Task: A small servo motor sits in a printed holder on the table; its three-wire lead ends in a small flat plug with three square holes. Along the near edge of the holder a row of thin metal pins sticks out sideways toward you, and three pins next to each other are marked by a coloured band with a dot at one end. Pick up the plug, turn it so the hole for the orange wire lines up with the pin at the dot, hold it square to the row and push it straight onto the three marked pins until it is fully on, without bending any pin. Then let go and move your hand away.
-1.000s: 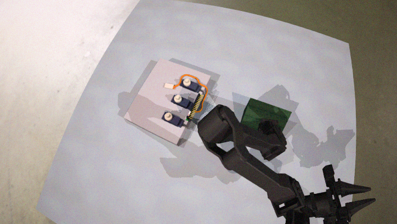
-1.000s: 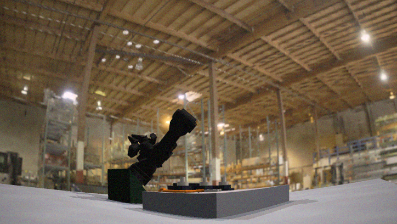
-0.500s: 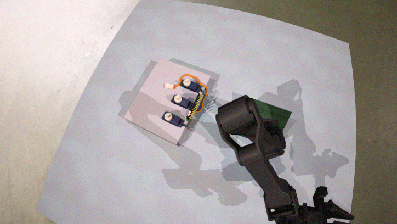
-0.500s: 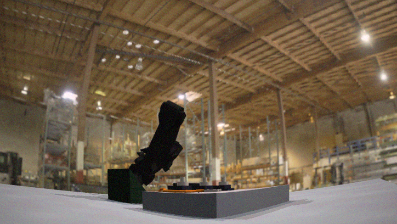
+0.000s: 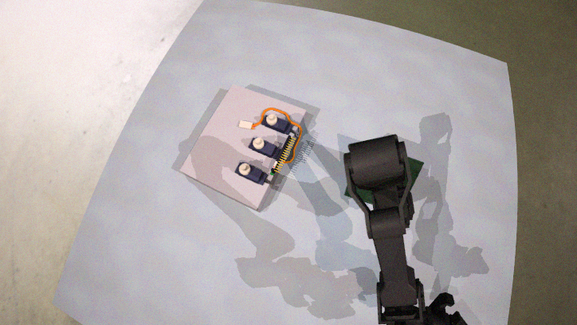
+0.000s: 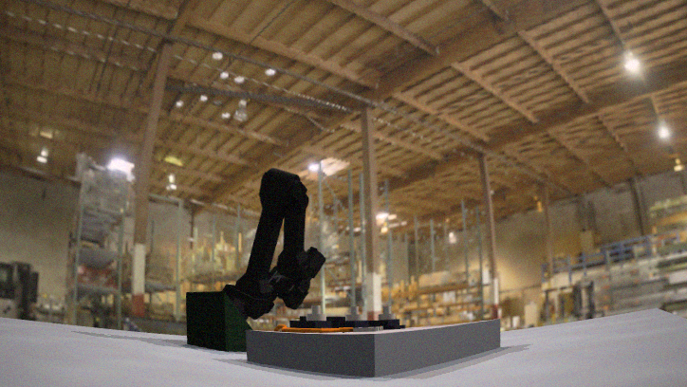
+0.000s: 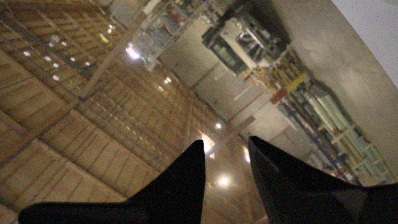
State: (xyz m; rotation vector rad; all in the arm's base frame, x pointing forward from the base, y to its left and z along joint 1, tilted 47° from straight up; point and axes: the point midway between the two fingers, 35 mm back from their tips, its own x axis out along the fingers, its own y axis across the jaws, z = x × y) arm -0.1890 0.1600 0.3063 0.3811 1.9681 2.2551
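Right now my gripper tip is 50 cm short of the red dot, 32 cm to the left of it and 11 cm above it. From my gripper tip the other things lie so: pale holder 64 cm ahead, 40 cm to the right, 16 cm below.
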